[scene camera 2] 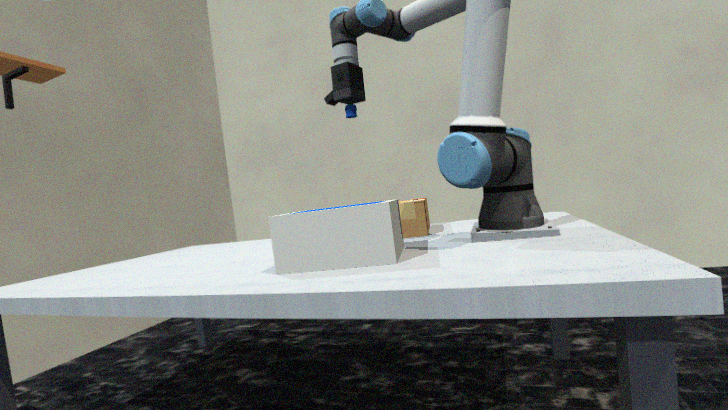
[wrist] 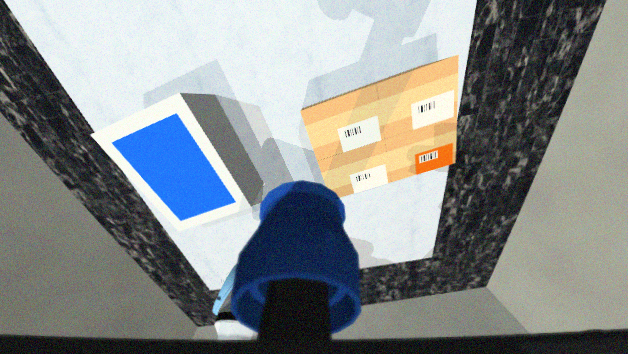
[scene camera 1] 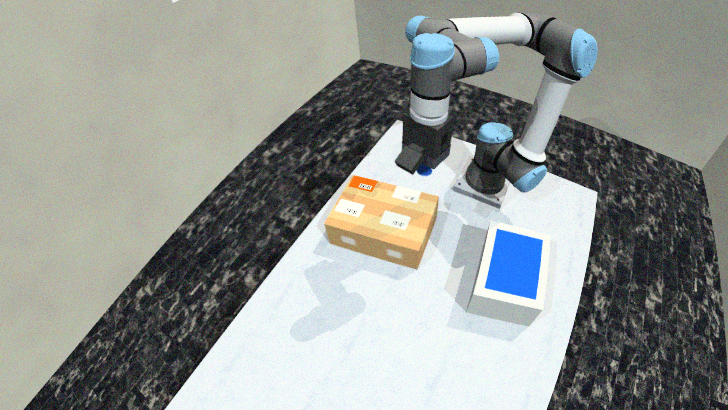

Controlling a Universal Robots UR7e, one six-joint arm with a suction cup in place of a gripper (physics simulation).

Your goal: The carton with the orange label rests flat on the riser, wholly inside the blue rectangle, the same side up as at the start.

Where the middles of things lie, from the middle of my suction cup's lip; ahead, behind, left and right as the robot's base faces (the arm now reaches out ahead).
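The white riser point(scene camera 2: 370, 234) is what I am looking at, and from my suction cup I find it 260 mm to the left, 100 mm behind and 340 mm below.
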